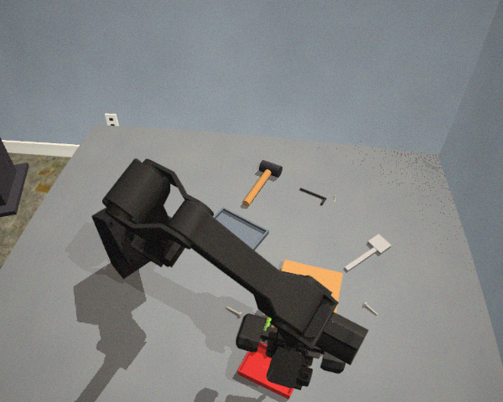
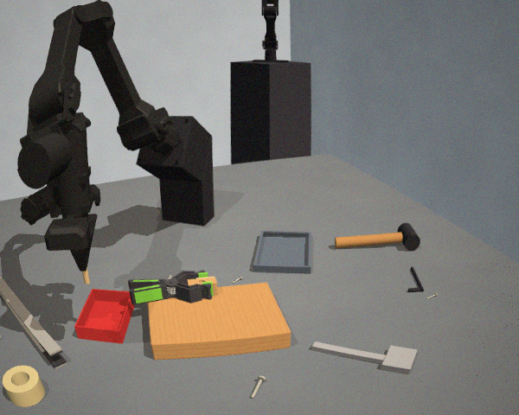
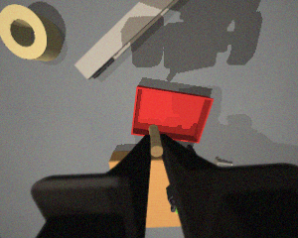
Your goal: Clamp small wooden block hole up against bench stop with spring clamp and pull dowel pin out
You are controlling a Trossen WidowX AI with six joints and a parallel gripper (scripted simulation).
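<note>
Now: the red tray 20 mm behind my hand, 30 mm to the left of it and 140 mm below it. From my hand the other things lie so: wooden block 50 mm ahead, 190 mm to the left, 110 mm below; then dowel pin 40 mm below; then wooden board 100 mm ahead, 160 mm to the left, 140 mm below.
</note>
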